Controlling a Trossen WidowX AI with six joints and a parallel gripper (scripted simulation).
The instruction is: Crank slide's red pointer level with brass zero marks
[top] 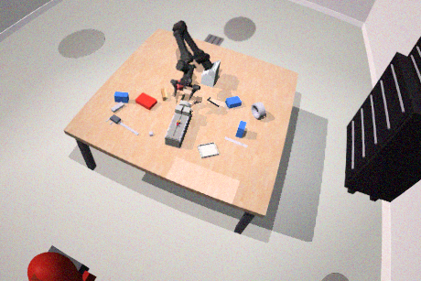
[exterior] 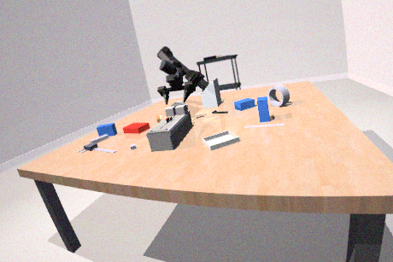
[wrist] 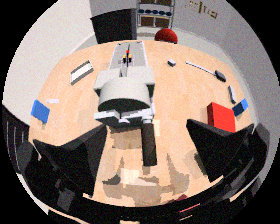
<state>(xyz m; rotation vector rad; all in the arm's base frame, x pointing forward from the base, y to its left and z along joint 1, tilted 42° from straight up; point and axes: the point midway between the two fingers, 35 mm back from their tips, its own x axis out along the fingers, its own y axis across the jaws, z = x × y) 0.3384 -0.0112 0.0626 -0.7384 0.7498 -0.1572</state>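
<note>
The dark crank handle lies 20 mm behind my gripper tip and 10 mm below it. The rest, counted from my gripper tip: red block (40 mm ahead, 240 mm to the right, 100 mm below); then white tray (220 mm ahead, 270 mm to the left, 110 mm below); then red pointer (180 mm ahead, 50 mm to the left, 30 mm below).
</note>
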